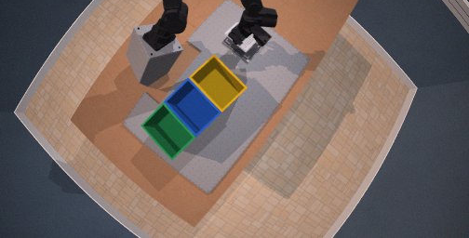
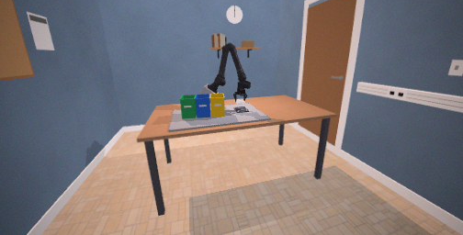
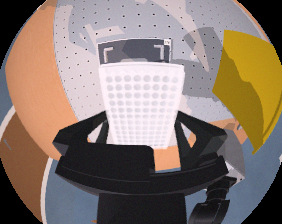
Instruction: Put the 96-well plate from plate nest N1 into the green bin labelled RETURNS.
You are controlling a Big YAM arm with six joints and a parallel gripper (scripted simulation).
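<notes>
Right now my hand is 10 mm short of the dark plate nest, 10 mm to the right of it and 80 mm above it. From my hand the other things lie so: yellow bin: 80 mm ahead, 240 mm to the right; then white 96-well plate: right at my hand; then blue bin: 70 mm ahead, 370 mm to the right.
</notes>
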